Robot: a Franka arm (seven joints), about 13 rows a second.
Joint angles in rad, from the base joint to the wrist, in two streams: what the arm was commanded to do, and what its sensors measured. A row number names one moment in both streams.
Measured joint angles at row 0:
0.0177 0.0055 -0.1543 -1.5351 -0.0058 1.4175 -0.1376
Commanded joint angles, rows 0 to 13:
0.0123 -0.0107 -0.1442 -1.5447 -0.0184 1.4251 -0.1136
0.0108 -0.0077 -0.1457 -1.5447 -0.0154 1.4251 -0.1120
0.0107 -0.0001 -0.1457 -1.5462 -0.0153 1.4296 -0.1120
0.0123 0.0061 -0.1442 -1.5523 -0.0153 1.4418 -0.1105
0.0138 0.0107 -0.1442 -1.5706 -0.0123 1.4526 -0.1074
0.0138 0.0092 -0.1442 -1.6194 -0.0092 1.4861 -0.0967
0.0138 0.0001 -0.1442 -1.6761 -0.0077 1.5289 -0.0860
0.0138 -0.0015 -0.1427 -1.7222 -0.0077 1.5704 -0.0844
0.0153 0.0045 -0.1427 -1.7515 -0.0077 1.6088 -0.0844
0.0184 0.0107 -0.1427 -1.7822 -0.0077 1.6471 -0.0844
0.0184 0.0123 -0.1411 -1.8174 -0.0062 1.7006 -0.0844
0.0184 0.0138 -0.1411 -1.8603 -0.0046 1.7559 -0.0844
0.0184 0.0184 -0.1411 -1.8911 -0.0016 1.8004 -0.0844
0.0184 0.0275 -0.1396 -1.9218 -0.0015 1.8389 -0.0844
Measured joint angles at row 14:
0.0188 0.0368 -0.1450 -1.8580 -0.0053 1.7719 -0.1029
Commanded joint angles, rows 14 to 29:
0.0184 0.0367 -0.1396 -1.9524 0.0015 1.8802 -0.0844
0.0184 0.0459 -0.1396 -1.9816 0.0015 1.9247 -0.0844
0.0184 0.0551 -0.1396 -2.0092 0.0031 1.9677 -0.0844
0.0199 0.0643 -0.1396 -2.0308 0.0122 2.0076 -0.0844
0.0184 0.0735 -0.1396 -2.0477 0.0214 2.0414 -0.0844
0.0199 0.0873 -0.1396 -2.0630 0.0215 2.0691 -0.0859
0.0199 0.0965 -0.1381 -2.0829 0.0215 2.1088 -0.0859
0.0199 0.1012 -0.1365 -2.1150 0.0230 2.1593 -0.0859
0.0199 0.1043 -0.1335 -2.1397 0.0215 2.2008 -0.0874
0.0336 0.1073 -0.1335 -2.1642 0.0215 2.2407 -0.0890
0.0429 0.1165 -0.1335 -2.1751 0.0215 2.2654 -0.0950
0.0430 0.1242 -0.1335 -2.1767 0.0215 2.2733 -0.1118
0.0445 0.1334 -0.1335 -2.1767 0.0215 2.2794 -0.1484
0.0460 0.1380 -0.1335 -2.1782 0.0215 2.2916 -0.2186
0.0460 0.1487 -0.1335 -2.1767 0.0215 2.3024 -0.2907
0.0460 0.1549 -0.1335 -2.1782 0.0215 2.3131 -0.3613
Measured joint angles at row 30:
0.0416 0.1472 -0.1280 -2.1698 0.0098 2.2804 -0.2422
